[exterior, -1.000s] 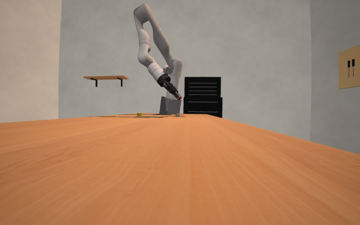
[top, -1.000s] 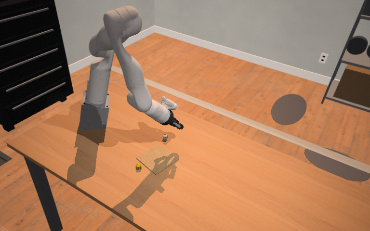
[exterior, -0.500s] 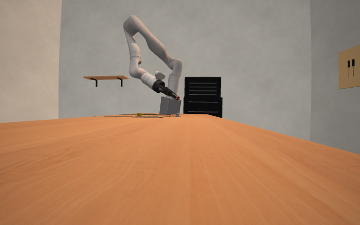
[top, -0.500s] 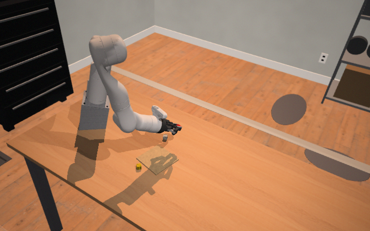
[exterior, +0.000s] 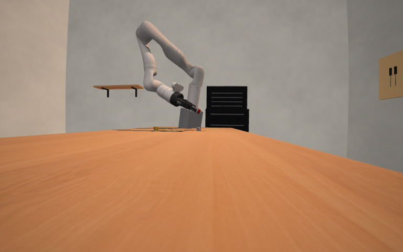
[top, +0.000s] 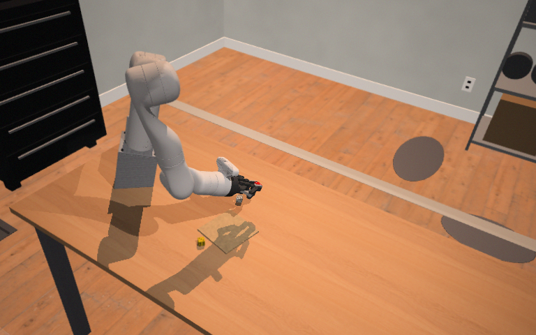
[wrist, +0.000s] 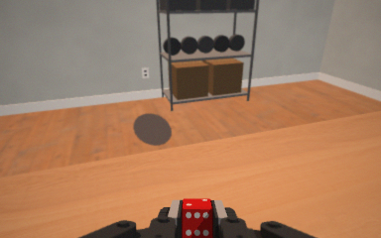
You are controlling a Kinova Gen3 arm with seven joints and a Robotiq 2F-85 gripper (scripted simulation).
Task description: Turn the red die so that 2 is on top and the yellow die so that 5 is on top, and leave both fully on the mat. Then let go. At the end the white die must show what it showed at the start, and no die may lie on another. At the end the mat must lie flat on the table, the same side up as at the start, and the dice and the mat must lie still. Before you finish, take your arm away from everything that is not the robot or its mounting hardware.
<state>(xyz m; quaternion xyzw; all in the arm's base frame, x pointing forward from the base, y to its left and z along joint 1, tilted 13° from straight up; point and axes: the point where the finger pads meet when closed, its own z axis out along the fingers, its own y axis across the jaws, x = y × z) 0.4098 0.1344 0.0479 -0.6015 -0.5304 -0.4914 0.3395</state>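
Right now the white die is 7 cm behind my hand and 10 cm below it. Also, from my hand: yellow die: 1 cm behind, 23 cm to the right, 10 cm below; then tan mat: 1 cm ahead, 13 cm to the right, 11 cm below; then red die: 1 cm to the left, 1 cm below.
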